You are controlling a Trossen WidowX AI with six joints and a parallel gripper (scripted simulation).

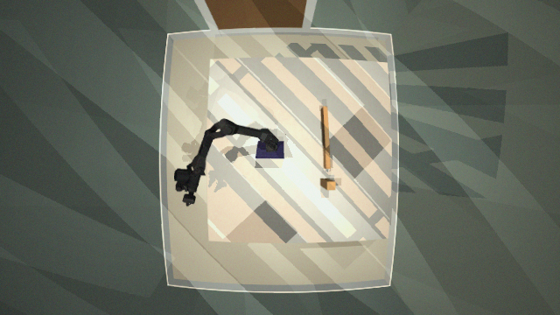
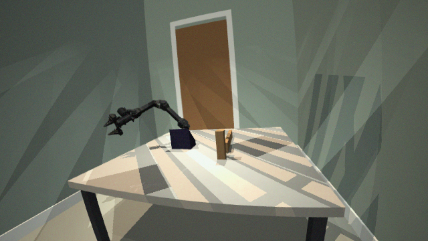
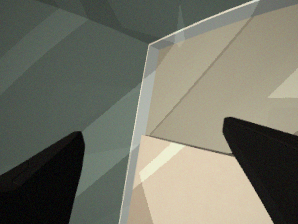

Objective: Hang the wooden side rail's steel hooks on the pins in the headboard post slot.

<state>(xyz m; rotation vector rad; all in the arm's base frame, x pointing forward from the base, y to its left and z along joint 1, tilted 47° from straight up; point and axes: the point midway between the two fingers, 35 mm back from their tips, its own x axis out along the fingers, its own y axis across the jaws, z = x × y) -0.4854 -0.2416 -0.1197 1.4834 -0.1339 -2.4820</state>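
The headboard post lies 83 cm ahead of my gripper tip, 13 cm below it and 4 cm to the left of it.
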